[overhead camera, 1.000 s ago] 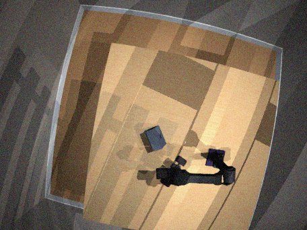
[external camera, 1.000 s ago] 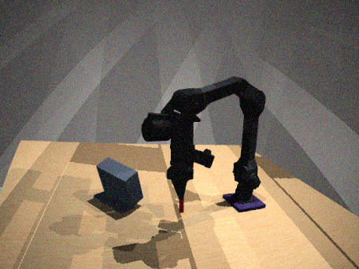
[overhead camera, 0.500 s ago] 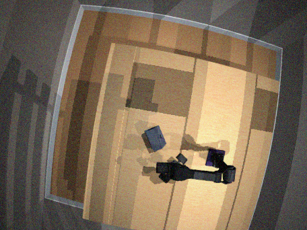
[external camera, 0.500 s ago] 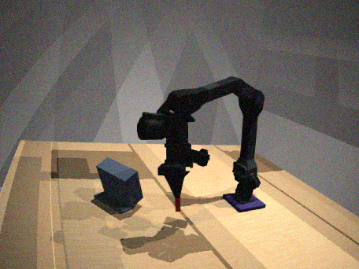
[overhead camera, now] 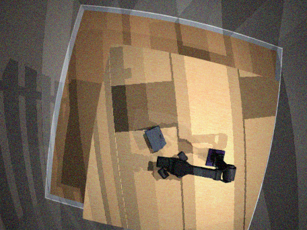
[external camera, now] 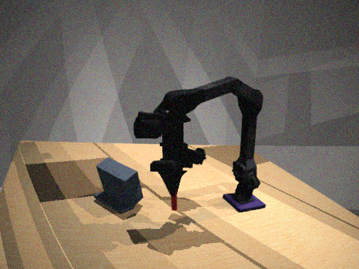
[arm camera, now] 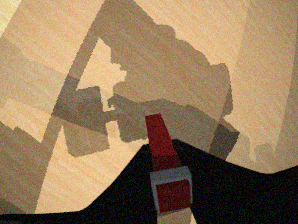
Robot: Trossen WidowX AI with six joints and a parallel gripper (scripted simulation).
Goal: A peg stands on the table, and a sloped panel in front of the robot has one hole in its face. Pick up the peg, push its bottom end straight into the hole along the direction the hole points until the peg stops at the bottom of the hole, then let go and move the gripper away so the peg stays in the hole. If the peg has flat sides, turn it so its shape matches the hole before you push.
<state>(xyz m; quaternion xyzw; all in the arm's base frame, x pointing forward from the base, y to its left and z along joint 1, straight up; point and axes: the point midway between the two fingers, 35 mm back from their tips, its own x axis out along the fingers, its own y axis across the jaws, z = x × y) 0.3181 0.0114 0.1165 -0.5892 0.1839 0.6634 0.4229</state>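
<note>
Now: the panel 17 cm to the right of my gripper tip, 9 cm ahead of it and 3 cm below it. The rest, counted from my gripper tip: red peg: 2 cm above, 1 cm to the right.
</note>
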